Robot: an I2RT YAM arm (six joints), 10 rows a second.
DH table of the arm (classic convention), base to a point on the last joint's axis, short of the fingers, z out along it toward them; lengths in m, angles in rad. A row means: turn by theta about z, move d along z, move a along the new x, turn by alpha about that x. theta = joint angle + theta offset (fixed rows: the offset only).
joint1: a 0.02  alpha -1.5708  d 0.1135  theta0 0
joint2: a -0.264  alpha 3.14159  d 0  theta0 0
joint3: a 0.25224  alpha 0  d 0  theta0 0.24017
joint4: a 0.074  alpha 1.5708  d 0  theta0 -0.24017
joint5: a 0  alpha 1.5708  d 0  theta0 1.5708
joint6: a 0  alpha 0  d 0.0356  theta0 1.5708
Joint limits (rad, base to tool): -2.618..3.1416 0..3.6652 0..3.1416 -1.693..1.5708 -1.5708..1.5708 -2.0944..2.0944
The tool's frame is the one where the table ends.
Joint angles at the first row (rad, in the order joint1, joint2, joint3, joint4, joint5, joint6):
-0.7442, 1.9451, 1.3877, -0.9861, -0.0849, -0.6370
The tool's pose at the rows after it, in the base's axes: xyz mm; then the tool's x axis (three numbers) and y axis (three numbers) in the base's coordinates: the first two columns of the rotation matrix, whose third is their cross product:
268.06 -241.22 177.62 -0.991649 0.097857 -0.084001 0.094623 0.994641 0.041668
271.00 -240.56 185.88 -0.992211 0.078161 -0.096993 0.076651 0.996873 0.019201
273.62 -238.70 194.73 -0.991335 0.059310 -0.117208 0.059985 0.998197 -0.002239
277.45 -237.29 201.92 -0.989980 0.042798 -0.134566 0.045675 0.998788 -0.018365
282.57 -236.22 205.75 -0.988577 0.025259 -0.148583 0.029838 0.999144 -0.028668
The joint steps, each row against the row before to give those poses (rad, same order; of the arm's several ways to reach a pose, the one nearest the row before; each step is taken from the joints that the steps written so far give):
0.0032, -0.0081, 0.0155, -0.0086, 0.0010, -0.0056
0.0077, -0.0114, 0.0179, -0.0062, 0.0095, -0.0106
0.0090, -0.0169, 0.0121, -0.0004, 0.0038, -0.0079
0.0100, -0.0079, 0.0174, -0.0019, 0.0014, -0.0047
0.0112, 0.0023, 0.0177, 0.0018, -0.0014, -0.0048

